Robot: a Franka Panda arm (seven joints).
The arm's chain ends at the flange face. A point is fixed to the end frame.
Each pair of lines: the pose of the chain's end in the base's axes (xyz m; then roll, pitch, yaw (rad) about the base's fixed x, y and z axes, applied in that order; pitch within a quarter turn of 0, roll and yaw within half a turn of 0), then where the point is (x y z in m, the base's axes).
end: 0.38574 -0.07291 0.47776 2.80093 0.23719 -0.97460
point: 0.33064 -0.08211 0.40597
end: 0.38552 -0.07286 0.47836 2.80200 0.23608 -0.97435
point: 0.33052 -0.08209 0.40649
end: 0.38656 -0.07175 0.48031 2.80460 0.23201 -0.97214
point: 0.33190 -0.08121 0.40822
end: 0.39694 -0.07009 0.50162 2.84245 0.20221 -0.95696
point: 0.34582 -0.08017 0.42705
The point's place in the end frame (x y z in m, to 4 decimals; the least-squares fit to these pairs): -0.0058 0.0227 0.0879
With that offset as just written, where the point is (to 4 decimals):
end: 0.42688 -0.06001 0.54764 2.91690 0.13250 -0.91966
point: 0.3838 -0.0722 0.4685
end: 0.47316 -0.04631 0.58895 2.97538 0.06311 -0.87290
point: 0.4378 -0.0616 0.5065
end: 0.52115 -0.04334 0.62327 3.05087 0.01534 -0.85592
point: 0.4934 -0.0580 0.5379
